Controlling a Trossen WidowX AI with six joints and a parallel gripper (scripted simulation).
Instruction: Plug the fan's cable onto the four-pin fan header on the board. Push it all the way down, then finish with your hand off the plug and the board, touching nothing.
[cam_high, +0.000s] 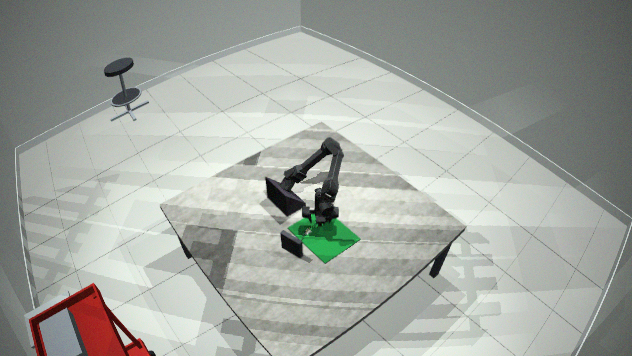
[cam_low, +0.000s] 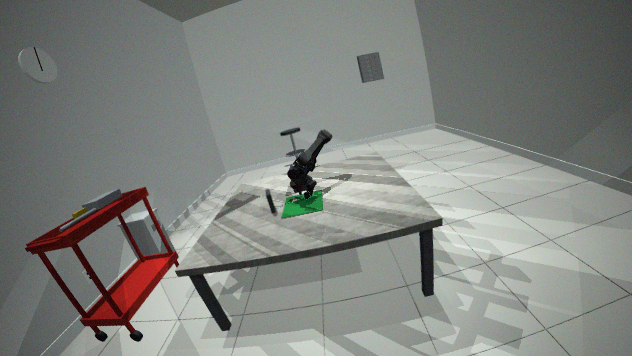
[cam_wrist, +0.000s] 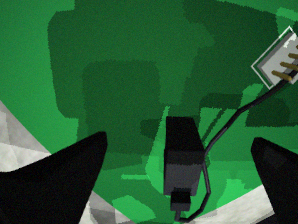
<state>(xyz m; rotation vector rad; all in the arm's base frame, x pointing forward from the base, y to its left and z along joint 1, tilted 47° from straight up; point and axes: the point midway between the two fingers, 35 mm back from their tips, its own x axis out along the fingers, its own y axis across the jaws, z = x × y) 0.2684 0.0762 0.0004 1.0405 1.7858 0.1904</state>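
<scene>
Now: gripper tip 10 mm past the dark plug. Round my gripper tip: green board (60 mm ahead, 40 mm below, 20 mm to the right); then black fan (200 mm to the right, 70 mm ahead, 40 mm above); then white four-pin header (80 mm to the right, 20 mm below, 10 mm ahead).
</scene>
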